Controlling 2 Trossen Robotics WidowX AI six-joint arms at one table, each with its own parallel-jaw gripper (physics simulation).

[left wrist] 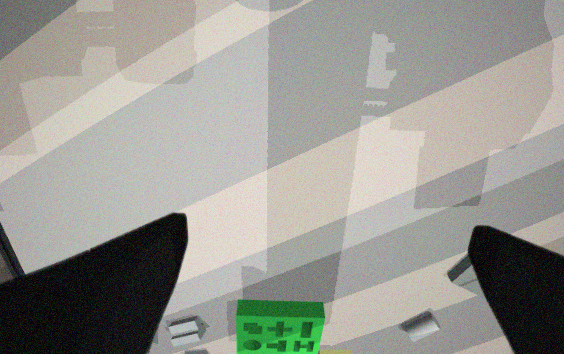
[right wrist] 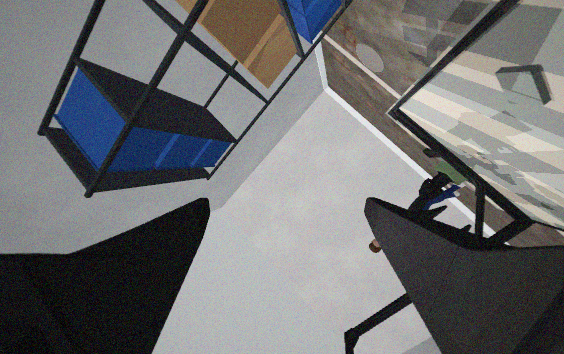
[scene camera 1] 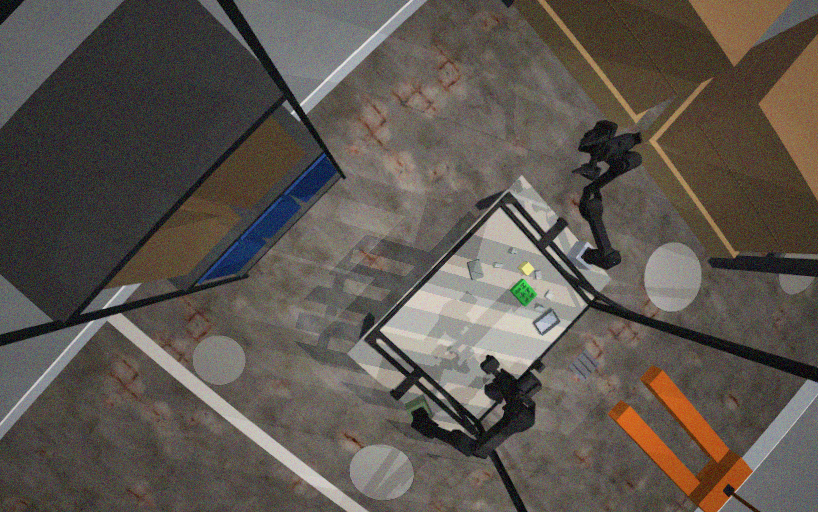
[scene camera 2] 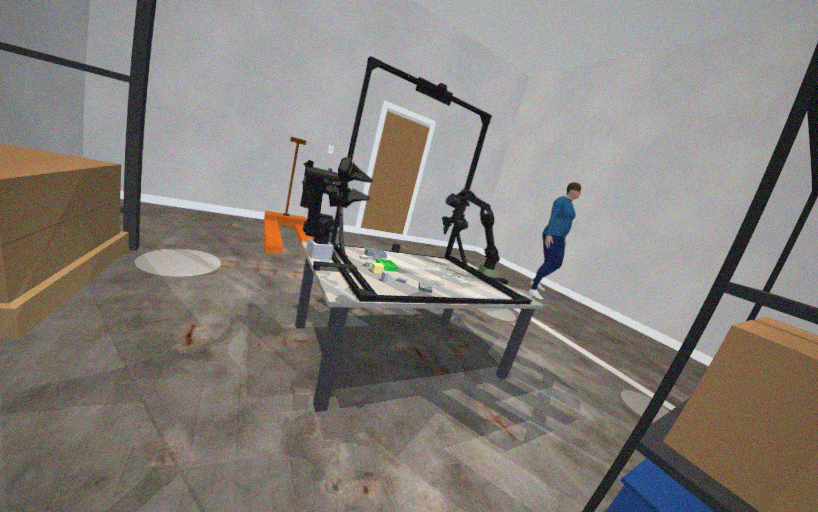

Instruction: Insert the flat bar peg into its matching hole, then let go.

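A green block (scene camera 1: 523, 292) (scene camera 2: 387, 264) (left wrist: 280, 328) with several shaped holes in its top sits on the striped table (scene camera 1: 437, 315) (scene camera 2: 468, 284) (left wrist: 210, 123). A yellow block (scene camera 1: 527, 268) (scene camera 2: 377, 267) lies beside it. Several small grey pegs lie around them, such as one peg (scene camera 1: 497, 264) and another two (left wrist: 185, 330) (left wrist: 420, 326) in the left wrist view. I cannot tell which is the flat bar. My left gripper (scene camera 1: 489, 365) (scene camera 2: 452, 228) is open and empty above the table, well short of the block. My right gripper (scene camera 1: 586, 152) (scene camera 2: 368, 187) (right wrist: 288, 204) is open and empty, raised high and pointing away from the table.
A black frame (scene camera 1: 427, 284) (scene camera 2: 437, 299) borders the work area, with a gantry (scene camera 2: 366, 102) over it. A dark-rimmed grey tray (scene camera 1: 546, 321) and a larger grey plate (scene camera 1: 475, 269) lie on the table. A person (scene camera 2: 559, 224) stands beyond it. A shelf rack (scene camera 1: 280, 97) stands off to the left.
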